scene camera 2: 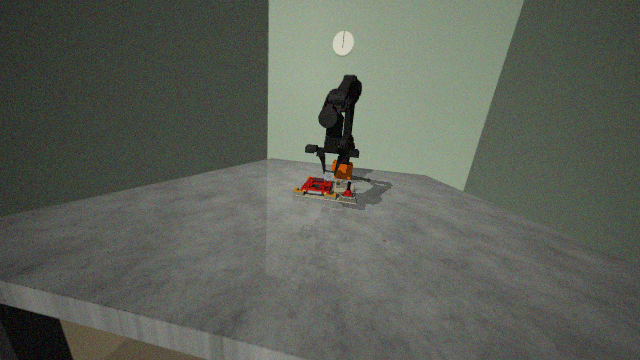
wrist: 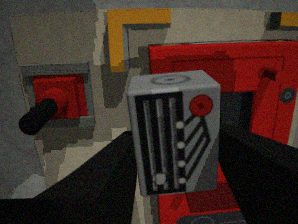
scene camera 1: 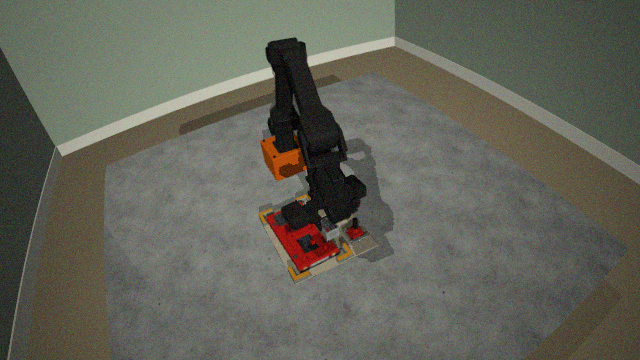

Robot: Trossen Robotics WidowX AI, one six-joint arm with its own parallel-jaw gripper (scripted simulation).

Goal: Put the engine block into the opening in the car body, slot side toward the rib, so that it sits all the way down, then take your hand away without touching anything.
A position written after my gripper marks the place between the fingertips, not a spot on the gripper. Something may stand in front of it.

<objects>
My gripper (scene camera 1: 327, 226) holds an engine block (wrist: 175, 118).
</objects>
